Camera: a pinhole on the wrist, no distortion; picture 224 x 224 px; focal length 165.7 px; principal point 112.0 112.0 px. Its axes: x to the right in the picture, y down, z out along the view. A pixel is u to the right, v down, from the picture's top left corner.
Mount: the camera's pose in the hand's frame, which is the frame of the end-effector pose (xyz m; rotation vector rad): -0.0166 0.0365 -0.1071 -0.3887 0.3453 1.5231
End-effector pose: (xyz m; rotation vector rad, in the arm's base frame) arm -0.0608 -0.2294 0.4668 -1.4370 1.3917 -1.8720
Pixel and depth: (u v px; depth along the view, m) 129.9 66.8 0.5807
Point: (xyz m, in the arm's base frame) 0.1453 -0.6593 0.2129
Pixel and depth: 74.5 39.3 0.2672
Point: 0.0214 -0.4201 0.4193
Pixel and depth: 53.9 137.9 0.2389
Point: 0.0725 -0.2773 0.3723
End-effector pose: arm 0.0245 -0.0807 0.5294 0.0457 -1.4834 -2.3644
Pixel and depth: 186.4 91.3 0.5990
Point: 0.0624 -0.0434 1.1564
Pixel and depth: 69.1 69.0 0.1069
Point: 0.0330 -0.1053 0.5840
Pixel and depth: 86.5 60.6 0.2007
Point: -0.0046 -0.0559 0.6624
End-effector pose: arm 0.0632 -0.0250 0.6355 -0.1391 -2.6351 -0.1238
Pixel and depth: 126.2 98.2 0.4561
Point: -0.0475 0.2826 0.4113
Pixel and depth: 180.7 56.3 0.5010
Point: -0.1278 0.4570 0.5142
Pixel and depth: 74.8 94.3 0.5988
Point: -0.1727 0.2177 0.2344
